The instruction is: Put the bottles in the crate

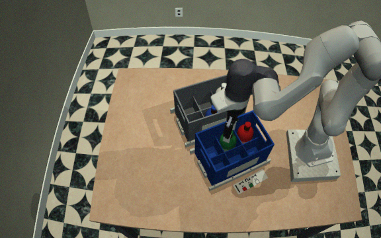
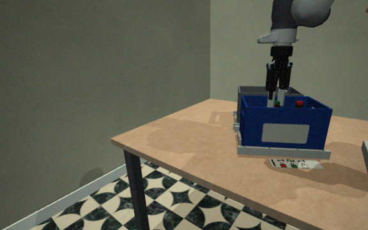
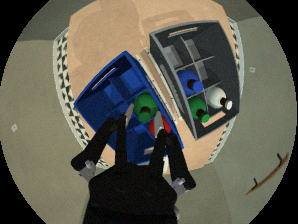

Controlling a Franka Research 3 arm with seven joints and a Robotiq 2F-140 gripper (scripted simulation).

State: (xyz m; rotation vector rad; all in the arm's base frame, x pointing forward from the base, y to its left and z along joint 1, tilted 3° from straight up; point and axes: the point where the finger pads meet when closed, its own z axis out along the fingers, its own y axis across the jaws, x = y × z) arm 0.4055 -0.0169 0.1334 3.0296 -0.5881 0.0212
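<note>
My hand is 2 cm past the blue crate, 4 cm to the right of it and 9 cm above it. Also, from my hand: red bottle: 8 cm behind, 4 cm to the right, 8 cm below; then grey crate: 8 cm ahead, 17 cm to the right, 9 cm below; then blue bottle: 6 cm ahead, 12 cm to the right, 8 cm below.
</note>
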